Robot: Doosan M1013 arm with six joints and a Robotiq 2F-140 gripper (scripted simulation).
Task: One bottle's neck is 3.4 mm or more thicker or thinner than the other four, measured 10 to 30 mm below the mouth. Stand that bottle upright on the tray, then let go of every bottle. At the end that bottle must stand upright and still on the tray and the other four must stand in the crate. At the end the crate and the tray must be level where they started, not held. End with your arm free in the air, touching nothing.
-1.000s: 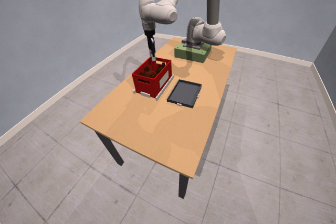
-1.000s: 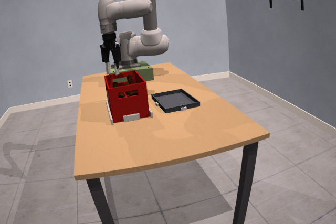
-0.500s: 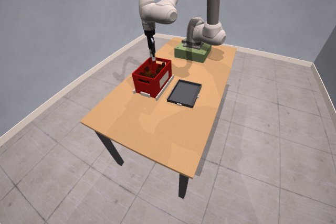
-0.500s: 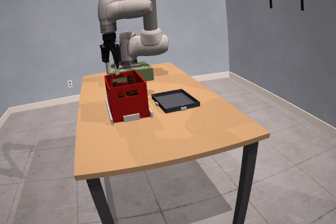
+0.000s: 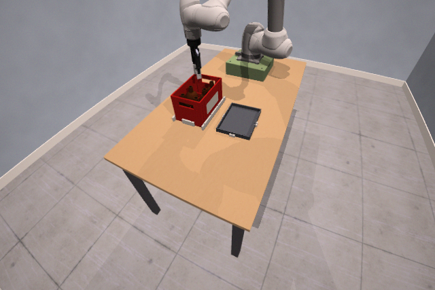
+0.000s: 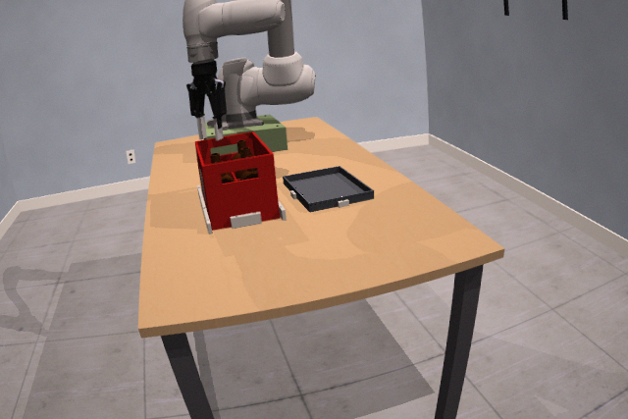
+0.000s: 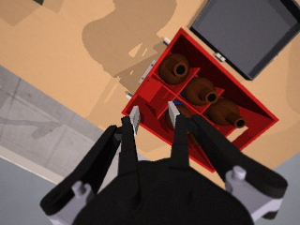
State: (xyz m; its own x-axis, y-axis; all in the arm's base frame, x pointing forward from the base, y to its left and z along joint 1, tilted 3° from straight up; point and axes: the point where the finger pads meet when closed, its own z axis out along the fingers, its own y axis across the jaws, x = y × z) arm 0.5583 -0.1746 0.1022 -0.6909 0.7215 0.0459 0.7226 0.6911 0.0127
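The red crate is 9 cm ahead of my hand, 4 cm to the left of it and 13 cm below it. Round my hand: dark grey tray (10 cm ahead, 31 cm to the left, 20 cm below); then glass bottle (18 cm ahead, 13 cm below).
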